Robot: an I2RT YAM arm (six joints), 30 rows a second.
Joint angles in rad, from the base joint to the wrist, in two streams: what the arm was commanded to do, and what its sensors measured. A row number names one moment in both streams.
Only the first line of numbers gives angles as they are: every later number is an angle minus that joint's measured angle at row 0.
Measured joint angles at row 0:
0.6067, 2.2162, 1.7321, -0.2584, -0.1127, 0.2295
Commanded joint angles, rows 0 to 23:
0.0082, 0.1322, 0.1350, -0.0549, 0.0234, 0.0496
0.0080, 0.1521, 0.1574, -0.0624, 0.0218, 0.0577
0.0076, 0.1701, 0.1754, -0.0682, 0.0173, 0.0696
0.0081, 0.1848, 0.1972, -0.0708, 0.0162, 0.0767
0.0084, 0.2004, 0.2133, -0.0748, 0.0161, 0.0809
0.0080, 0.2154, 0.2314, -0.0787, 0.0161, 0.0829
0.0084, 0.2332, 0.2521, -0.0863, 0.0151, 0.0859
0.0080, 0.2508, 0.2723, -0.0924, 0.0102, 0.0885
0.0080, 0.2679, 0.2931, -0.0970, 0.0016, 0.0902
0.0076, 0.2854, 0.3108, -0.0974, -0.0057, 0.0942
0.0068, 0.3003, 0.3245, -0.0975, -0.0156, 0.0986
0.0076, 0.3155, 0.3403, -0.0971, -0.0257, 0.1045
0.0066, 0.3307, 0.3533, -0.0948, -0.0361, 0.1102
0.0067, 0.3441, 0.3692, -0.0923, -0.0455, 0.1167
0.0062, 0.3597, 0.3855, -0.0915, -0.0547, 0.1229
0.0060, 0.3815, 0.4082, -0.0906, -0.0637, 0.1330
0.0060, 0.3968, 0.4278, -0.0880, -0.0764, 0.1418
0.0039, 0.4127, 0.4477, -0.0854, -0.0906, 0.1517
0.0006, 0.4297, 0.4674, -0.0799, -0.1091, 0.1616
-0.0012, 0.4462, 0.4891, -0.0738, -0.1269, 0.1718
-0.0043, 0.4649, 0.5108, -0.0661, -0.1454, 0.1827
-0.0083, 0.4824, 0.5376, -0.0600, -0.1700, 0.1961
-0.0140, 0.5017, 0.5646, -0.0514, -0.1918, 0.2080
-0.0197, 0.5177, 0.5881, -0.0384, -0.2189, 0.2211
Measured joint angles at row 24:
-0.0030, 0.4265, 0.5131, -0.0535, -0.1080, 0.1545
